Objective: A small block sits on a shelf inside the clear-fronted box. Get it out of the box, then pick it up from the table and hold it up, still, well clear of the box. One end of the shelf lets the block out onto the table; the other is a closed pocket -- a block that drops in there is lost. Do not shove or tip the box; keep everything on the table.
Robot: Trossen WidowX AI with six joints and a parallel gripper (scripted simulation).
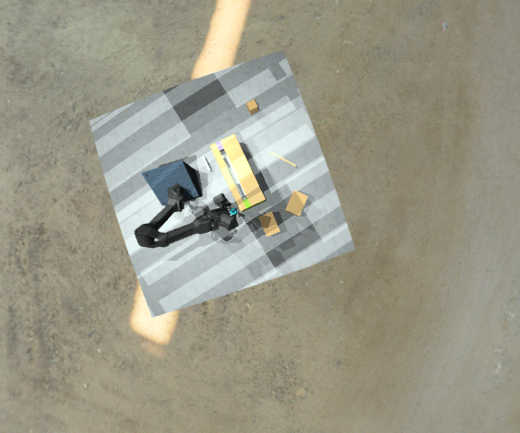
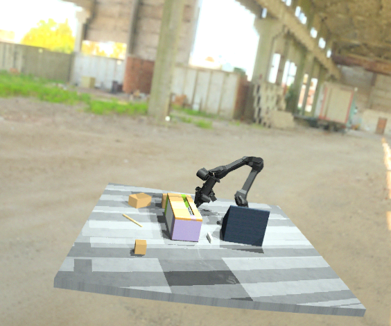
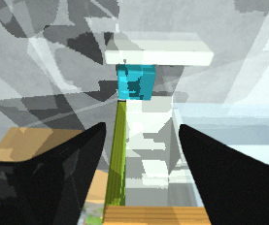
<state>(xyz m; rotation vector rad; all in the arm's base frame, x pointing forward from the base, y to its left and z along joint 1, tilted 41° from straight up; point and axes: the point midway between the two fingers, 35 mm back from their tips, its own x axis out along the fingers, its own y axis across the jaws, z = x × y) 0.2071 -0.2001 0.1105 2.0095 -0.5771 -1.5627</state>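
Now: the teal block 6 cm below my gripper tip, 1 cm to the right of it and 1 cm behind it. From my gripper tip the other things lie so: tan cube (50 cm to the left, 36 cm ahead, 5 cm below); then thin stick (38 cm ahead, 15 cm to the left, 7 cm below).
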